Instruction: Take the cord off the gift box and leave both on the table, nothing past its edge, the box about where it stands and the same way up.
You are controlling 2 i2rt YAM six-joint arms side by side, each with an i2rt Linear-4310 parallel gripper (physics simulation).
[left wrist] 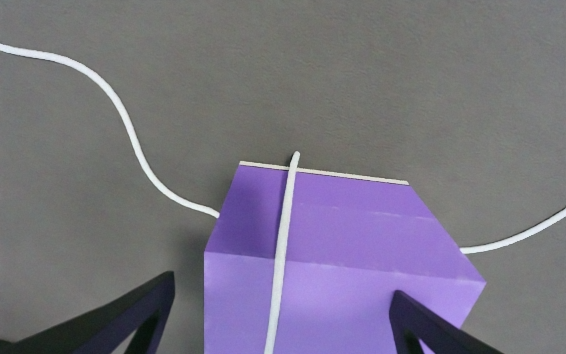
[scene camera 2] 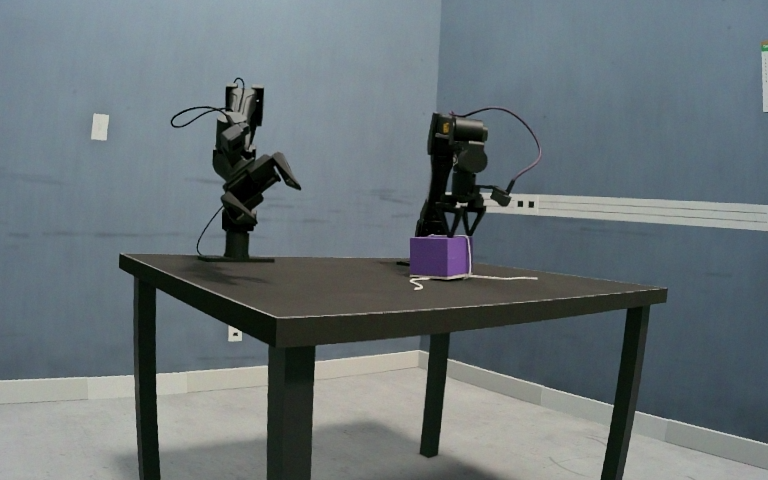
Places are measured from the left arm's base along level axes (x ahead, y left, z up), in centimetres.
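Pixels of known places: left gripper, fingertip midpoint: [left wrist: 284, 292] [scene camera 2: 459, 237]; right gripper, fingertip midpoint: [scene camera 2: 278, 204]; right arm's base at its link origin: [scene camera 2: 236, 261].
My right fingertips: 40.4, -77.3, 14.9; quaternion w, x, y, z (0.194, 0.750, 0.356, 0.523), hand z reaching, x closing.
Observation:
Ahead of a thing's pixels: the offset from my right fingertips to its top centre, as dx, dy, dz. "spot": to the spot under its first point. Level surfaces: height alone.
The purple gift box {-11.6, +53.0, -4.4} [scene camera 2: 428, 257] [left wrist: 340, 305] stands upright on the table. The white cord {spot: -5.8, +56.5, -9.2} [scene camera 2: 469, 257] [left wrist: 281, 240] runs over its top and down a side face; two stretches of it lie on the table on opposite sides of the box. The far underside of the cord's path is hidden. My left gripper [scene camera 2: 461, 233] [left wrist: 284, 292] is open and points down at the box top, its fingertips spread on either side of the cord stretch, holding nothing. My right gripper [scene camera 2: 244, 90] is raised high at the left in the scene view, well away from the box, and looks open and empty.
The dark table {dz -14.9} [scene camera 2: 339, 294] has its near corner at the lower middle of the scene view. The right arm's base [scene camera 2: 236, 246] stands at the table's back left. One cord stretch reaches toward the right of the box, the other ends in a small curl in front of it.

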